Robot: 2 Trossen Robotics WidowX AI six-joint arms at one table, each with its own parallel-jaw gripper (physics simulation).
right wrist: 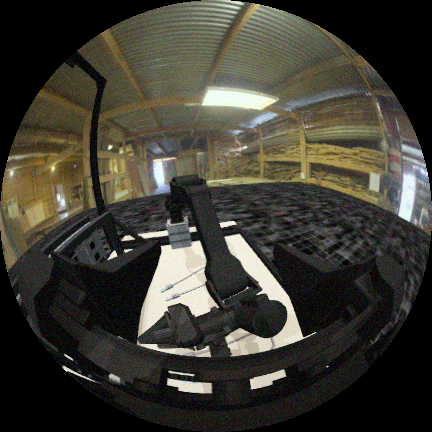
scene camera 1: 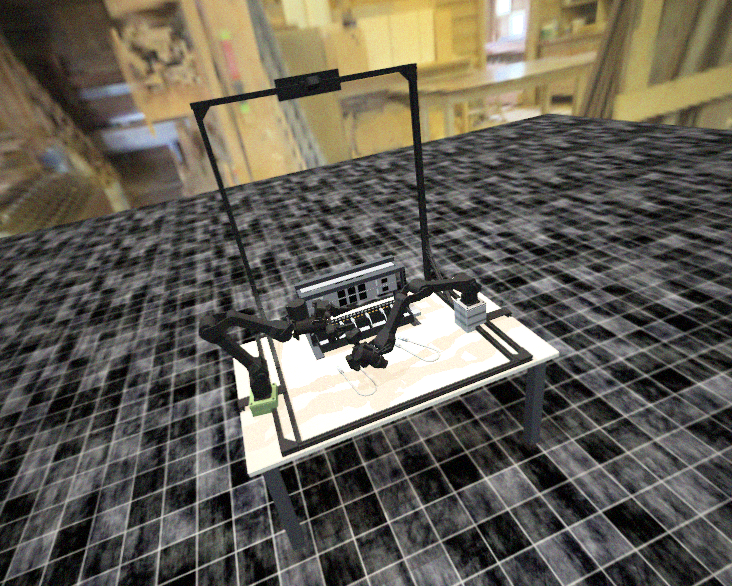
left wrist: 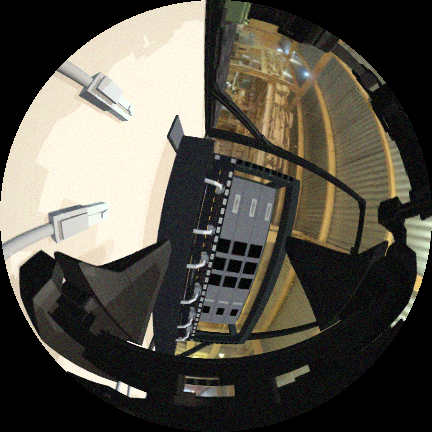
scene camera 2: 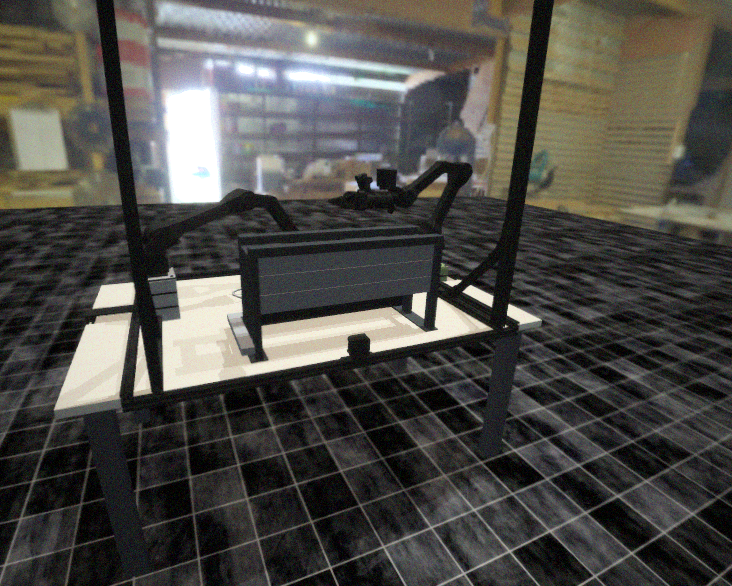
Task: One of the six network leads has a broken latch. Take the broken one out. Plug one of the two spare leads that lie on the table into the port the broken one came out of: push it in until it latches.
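Places are measured from the left arm's base along level axes (x ahead, y left, z up), in metres.
Pixels of known places: left gripper, fingertip midpoint: (right wrist: 148, 343) (left wrist: 229, 244); right gripper, fingertip midpoint: (right wrist: 218, 248) (scene camera 1: 352, 316) (scene camera 2: 330, 201); left arm's base, link origin: (right wrist: 176, 220) (scene camera 1: 469, 301) (scene camera 2: 154, 273); right arm's base, link origin: (scene camera 1: 262, 393).
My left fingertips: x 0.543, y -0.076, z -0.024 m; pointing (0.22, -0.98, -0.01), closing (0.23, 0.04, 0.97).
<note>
Ahead of a thing's pixels: the offset from my left fingertips to its middle. "spot": to the spot under its first point. Level surfaces: height alone.
A row of white network leads (scene camera 1: 368, 318) (left wrist: 201, 231) is plugged into the black patch panel (left wrist: 186, 200) low on the rack; which latch is broken cannot be told. Two spare leads @(spot: dx +0.030, dy +0.243, dz -0.092 m) (scene camera 1: 368, 394) @(spot: dx -0.281, dy +0.204, dz -0.092 m) (scene camera 1: 434, 359) lie looped on the table. Two grey-and-white plugs (left wrist: 102, 93) (left wrist: 75, 223) lie on the table at the left of the left wrist view, beyond the left finger; two plug ends (right wrist: 167, 288) (right wrist: 172, 296) also show in the right wrist view. My left gripper (left wrist: 229, 244) is open and empty, low over the table before the rack. My right gripper (scene camera 2: 335, 200) is open and empty, raised before the rack.
The grey rack @(dx -0.117, dy -0.185, dz +0.033 m) (scene camera 1: 347, 278) (scene camera 2: 344, 274) stands at the table's back, with square black openings in its upper panel. A black overhead frame (scene camera 1: 420, 171) (scene camera 2: 122, 134) rises from the table @(dz -0.098 m) (scene camera 1: 323, 415) (scene camera 2: 195, 360). In scene camera 1 both forearms reach in front of the rack, close together.
</note>
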